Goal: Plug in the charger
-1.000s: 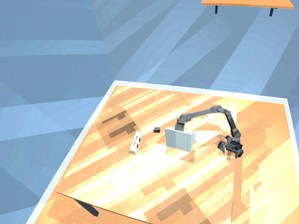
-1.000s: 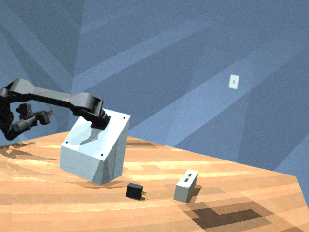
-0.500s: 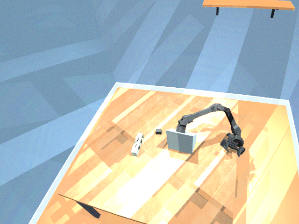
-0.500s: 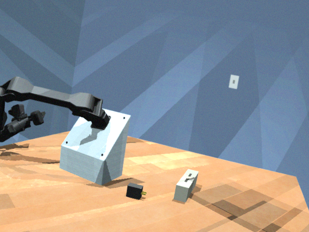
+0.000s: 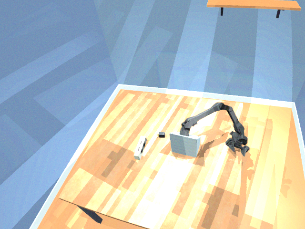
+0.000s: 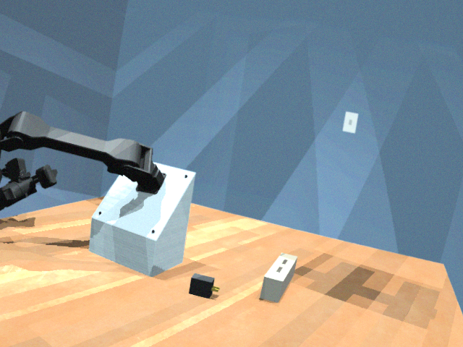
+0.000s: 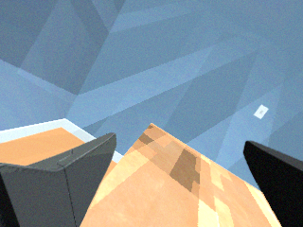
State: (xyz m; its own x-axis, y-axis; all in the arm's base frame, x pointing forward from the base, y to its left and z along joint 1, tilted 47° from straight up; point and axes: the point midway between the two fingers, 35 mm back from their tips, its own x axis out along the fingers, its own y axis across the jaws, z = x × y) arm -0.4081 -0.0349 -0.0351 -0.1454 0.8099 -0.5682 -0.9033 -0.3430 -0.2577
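My gripper tip is 65 cm short of the two-prong charger, 13 cm to the left of it and 11 cm above it.
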